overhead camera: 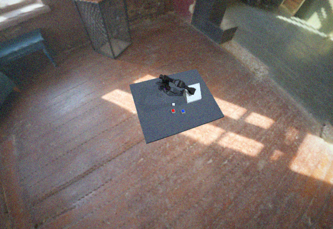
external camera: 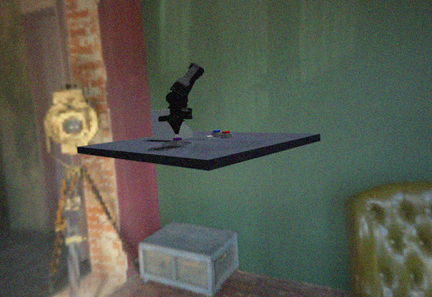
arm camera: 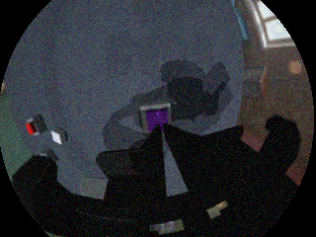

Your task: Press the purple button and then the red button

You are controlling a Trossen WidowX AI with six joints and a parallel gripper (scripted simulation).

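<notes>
Right now my gripper tip is 30 mm above the purple button. The rest, counted from my gripper tip: red button 350 mm to the left, 70 mm ahead, 30 mm below; blue button 410 mm to the left, 50 mm behind, 30 mm below; small white block 260 mm to the left, 50 mm below, 10 mm ahead.
</notes>
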